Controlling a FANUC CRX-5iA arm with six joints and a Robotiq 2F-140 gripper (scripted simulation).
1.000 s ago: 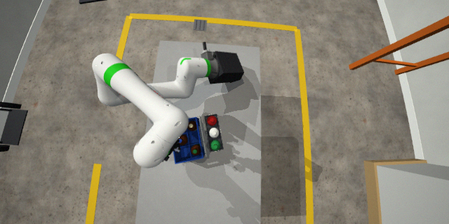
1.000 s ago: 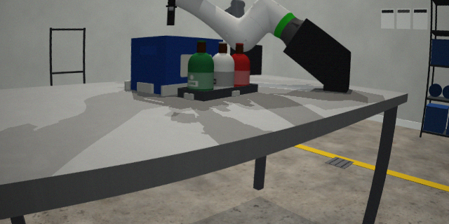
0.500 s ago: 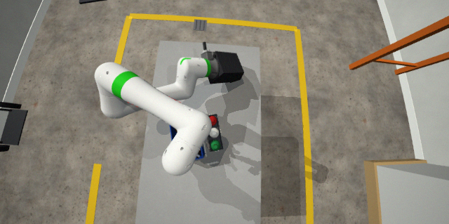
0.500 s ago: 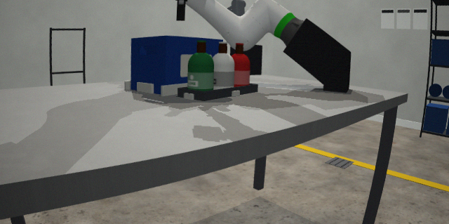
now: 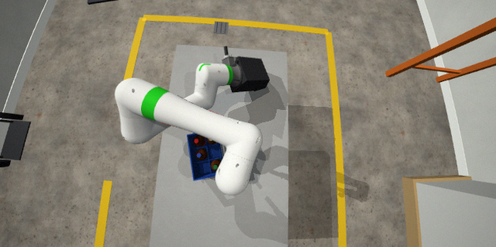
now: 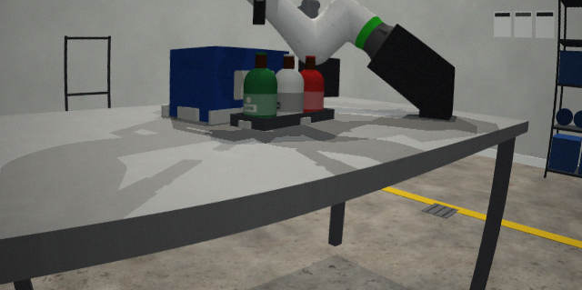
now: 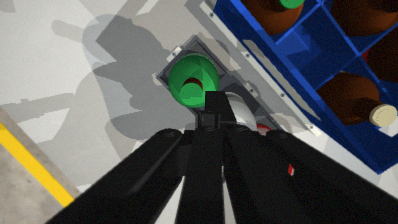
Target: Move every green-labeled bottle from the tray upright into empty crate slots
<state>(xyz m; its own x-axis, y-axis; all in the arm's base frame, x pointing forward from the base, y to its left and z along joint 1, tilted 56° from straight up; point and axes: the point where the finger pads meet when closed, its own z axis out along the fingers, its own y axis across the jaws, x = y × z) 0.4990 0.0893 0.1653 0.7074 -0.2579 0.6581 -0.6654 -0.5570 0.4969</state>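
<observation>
My hand is 1 cm short of the green-labeled bottle, 2 cm to the right of it and 17 cm above it. The rest, counted from my hand: blue crate: 7 cm behind, 17 cm to the right, 17 cm below; then white bottle: 8 cm behind, 3 cm to the left, 17 cm below; then red bottle: 17 cm behind, 2 cm to the left, 17 cm below.
</observation>
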